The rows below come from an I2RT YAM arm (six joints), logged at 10 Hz.
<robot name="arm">
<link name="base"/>
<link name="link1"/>
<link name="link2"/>
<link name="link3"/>
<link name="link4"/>
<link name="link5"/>
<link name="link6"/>
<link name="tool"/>
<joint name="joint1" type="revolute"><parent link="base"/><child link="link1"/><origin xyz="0.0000 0.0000 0.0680" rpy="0.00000 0.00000 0.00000"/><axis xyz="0 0 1"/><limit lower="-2.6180" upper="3.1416"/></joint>
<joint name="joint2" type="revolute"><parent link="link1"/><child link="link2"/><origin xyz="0.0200 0.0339 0.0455" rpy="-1.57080 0.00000 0.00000"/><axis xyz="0 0 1"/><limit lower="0.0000" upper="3.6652"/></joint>
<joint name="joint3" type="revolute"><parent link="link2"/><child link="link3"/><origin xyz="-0.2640 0.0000 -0.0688" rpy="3.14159 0.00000 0.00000"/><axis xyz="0 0 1"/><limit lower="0.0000" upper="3.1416"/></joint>
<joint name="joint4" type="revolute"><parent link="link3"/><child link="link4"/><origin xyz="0.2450 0.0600 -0.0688" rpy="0.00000 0.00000 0.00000"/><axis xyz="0 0 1"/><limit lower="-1.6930" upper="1.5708"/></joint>
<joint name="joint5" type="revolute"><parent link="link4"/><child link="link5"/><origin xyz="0.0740 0.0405 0.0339" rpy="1.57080 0.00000 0.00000"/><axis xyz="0 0 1"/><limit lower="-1.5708" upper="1.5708"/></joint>
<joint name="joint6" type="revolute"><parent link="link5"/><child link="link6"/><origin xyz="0.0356 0.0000 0.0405" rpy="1.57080 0.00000 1.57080"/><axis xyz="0 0 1"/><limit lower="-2.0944" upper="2.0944"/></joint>
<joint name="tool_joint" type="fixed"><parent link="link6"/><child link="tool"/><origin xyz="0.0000 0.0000 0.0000" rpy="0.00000 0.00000 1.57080"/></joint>
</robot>
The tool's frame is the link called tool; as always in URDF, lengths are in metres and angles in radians.
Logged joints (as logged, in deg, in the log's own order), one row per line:
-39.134 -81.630 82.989 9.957 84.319 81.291
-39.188 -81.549 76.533 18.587 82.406 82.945
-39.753 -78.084 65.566 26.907 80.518 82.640
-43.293 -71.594 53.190 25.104 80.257 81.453
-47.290 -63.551 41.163 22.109 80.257 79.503
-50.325 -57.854 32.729 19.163 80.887 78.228
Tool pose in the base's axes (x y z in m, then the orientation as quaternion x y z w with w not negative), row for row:
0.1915 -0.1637 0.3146 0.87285 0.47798 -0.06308 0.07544
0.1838 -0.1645 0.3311 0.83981 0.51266 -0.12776 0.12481
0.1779 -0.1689 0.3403 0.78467 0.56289 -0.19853 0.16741
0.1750 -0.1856 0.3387 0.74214 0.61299 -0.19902 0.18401
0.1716 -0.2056 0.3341 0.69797 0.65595 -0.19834 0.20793
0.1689 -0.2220 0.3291 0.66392 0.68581 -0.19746 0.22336
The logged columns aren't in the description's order. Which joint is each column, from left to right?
Columns, left to right: joint1, joint4, joint6, joint5, joint2, joint3.
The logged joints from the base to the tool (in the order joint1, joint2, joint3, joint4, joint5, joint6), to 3 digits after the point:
-39.134 84.319 81.291 -81.630 9.957 82.989
-39.188 82.406 82.945 -81.549 18.587 76.533
-39.753 80.518 82.640 -78.084 26.907 65.566
-43.293 80.257 81.453 -71.594 25.104 53.190
-47.290 80.257 79.503 -63.551 22.109 41.163
-50.325 80.887 78.228 -57.854 19.163 32.729

